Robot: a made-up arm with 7 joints. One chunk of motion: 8 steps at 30 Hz.
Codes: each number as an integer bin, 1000 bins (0 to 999) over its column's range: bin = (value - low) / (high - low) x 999, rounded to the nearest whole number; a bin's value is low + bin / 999 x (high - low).
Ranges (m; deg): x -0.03..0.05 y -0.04..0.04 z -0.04..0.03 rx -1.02..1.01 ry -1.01..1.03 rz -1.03..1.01
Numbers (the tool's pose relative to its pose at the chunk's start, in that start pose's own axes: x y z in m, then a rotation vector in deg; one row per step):
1: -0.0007 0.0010 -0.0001 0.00 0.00 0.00
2: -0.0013 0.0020 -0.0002 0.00 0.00 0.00
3: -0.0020 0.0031 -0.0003 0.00 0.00 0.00
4: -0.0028 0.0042 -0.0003 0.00 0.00 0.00
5: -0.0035 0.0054 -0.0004 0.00 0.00 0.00
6: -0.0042 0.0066 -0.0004 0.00 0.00 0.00
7: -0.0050 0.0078 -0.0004 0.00 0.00 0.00
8: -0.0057 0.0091 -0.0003 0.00 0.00 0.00
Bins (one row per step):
1: 366 512 569 502 495 504
2: 358 524 568 502 495 504
3: 350 538 567 502 495 504
4: 340 552 567 502 495 504
5: 331 567 565 502 495 504
6: 322 582 565 502 495 504
7: 312 597 565 502 495 504
8: 303 613 567 502 495 504

